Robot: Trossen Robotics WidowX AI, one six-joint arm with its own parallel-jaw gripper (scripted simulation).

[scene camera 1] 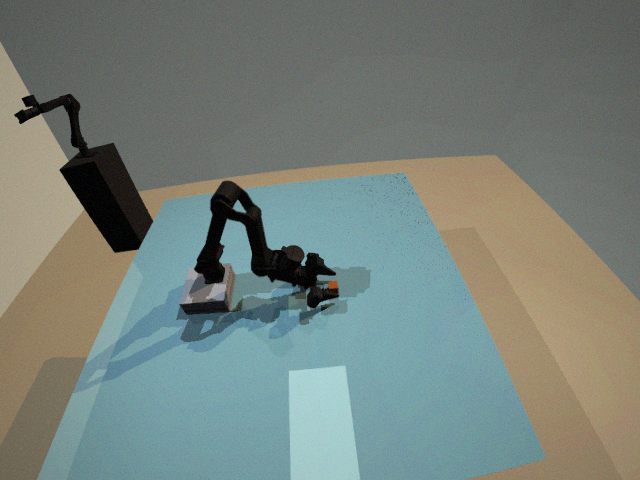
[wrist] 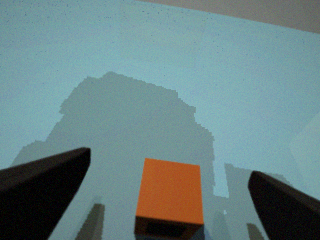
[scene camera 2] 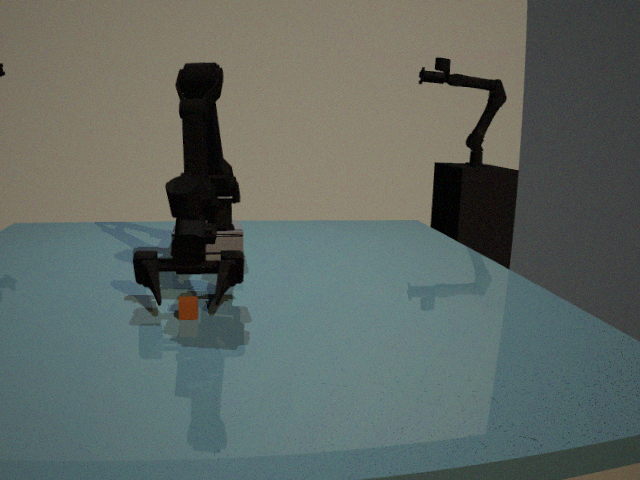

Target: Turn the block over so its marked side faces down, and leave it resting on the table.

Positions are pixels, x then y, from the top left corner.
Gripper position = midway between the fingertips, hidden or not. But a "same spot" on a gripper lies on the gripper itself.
gripper: scene camera 1 337,284; wrist; scene camera 2
same spot on gripper: [wrist: 44,188] = [scene camera 2: 216,281]
